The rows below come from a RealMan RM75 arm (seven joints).
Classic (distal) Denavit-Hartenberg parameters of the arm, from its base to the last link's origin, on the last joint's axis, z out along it. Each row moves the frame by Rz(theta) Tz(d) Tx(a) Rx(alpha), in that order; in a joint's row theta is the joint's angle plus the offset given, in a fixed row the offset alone. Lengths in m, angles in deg.
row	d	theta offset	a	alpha
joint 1	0.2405	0	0	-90
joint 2	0	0	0	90
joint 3	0.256	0	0	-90
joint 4	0	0	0	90
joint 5	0.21	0	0	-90
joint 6	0	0	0	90
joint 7	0.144	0	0	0
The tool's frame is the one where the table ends.
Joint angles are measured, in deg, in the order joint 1, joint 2, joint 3, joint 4, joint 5, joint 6, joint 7. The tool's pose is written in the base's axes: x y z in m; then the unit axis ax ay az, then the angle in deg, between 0 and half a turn. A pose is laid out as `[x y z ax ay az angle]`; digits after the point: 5 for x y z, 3 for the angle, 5 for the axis.
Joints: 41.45 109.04 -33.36 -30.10 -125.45 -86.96 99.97
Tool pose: [0.25800 0.38553 0.05023 -0.91913 0.34999 0.18084 166.332]
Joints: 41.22 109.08 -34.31 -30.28 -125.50 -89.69 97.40
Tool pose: [0.25556 0.37815 0.04768 -0.92982 0.32356 0.17535 168.862]
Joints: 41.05 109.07 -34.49 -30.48 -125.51 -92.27 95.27
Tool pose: [0.25309 0.37214 0.04742 -0.93691 0.30186 0.17628 170.889]
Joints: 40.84 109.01 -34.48 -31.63 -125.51 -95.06 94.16
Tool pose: [0.24986 0.36754 0.05102 -0.94237 0.28334 0.17793 172.486]
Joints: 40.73 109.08 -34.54 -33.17 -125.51 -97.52 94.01
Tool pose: [0.24580 0.36429 0.05480 -0.94607 0.27025 0.17865 173.843]
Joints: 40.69 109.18 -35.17 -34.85 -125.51 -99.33 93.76
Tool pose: [0.24188 0.36224 0.05770 -0.95117 0.25500 0.17394 174.841]
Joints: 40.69 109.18 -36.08 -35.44 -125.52 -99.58 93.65
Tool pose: [0.24086 0.36187 0.05764 -0.95414 0.24857 0.16681 175.200]
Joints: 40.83 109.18 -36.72 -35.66 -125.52 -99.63 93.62
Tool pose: [0.23960 0.36214 0.05703 -0.95598 0.24455 0.16219 175.494]
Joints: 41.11 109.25 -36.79 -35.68 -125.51 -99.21 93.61
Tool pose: [0.23806 0.36409 0.05647 -0.95659 0.24254 0.16156 175.212]
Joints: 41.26 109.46 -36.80 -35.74 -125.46 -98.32 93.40
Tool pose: [0.23736 0.36644 0.05519 -0.95710 0.24064 0.16140 174.465]
